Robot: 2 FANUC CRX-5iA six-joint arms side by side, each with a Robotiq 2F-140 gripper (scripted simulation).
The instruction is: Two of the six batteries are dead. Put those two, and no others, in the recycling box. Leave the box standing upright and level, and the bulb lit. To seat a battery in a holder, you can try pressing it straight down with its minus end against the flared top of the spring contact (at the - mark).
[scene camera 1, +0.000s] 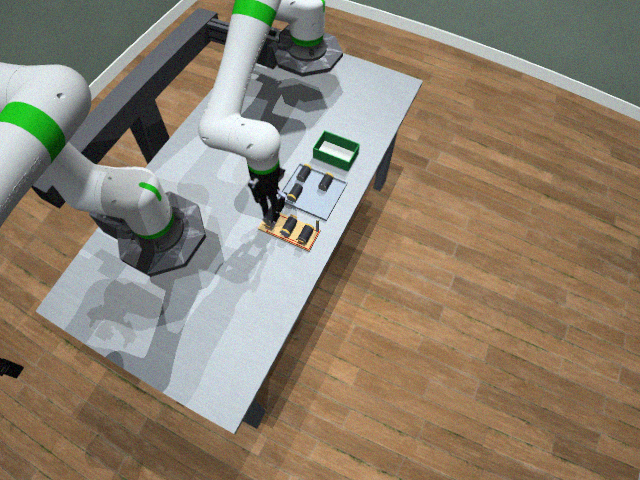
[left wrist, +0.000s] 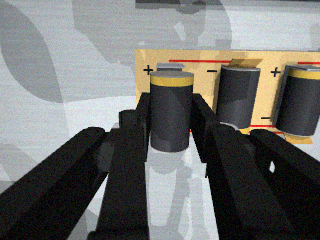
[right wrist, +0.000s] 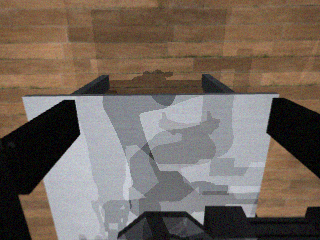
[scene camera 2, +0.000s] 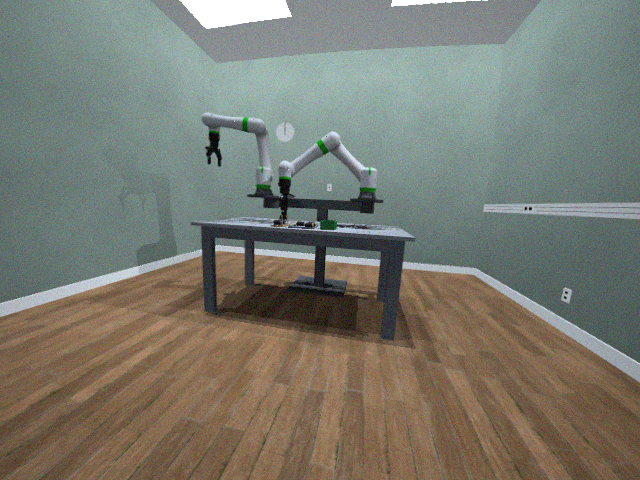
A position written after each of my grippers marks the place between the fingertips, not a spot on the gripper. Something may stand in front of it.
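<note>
Scene camera 1 gives me my left gripper [scene camera 1: 271, 216] and a tray [scene camera 1: 311, 198]. In the left wrist view there's my left gripper again [left wrist: 170, 107], along with a battery [left wrist: 237, 91] and a battery [left wrist: 171, 92]. My right gripper [right wrist: 173, 116] is there in the right wrist view, but the tray is out of frame in the right wrist view.
</note>
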